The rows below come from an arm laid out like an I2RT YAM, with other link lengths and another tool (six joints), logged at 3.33 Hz.
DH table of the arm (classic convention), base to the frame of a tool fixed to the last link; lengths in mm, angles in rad. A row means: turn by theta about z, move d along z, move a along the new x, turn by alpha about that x. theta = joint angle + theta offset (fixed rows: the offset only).
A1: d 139.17, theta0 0, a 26.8, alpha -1.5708
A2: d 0, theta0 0, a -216.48, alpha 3.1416
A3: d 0, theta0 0.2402, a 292.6, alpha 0
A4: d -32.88, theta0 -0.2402, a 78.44, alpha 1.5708
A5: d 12.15, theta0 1.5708, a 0, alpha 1.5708
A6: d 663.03, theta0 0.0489, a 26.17, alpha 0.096
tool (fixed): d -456.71, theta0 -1.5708, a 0, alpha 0
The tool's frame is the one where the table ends.
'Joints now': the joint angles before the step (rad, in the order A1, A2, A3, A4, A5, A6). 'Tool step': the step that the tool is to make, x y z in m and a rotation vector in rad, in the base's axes. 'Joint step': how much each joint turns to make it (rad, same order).
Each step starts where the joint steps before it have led.
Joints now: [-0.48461, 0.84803, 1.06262, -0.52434, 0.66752, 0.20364]
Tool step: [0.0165, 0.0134, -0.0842, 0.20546, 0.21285, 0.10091]
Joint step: [-0.01068, 0.15257, 0.00940, -0.15762, -0.13550, 0.02796]
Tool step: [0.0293, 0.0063, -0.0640, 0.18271, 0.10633, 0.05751]
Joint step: [-0.01230, 0.23501, 0.07449, -0.03971, -0.12390, 0.04163]
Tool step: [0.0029, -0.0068, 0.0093, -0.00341, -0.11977, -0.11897]
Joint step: [-0.00811, -0.01919, -0.00810, 0.04143, 0.03918, 0.12932]
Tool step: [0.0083, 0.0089, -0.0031, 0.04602, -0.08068, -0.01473]
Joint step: [0.00039, -0.02349, -0.02330, 0.01618, -0.04336, 0.07542]
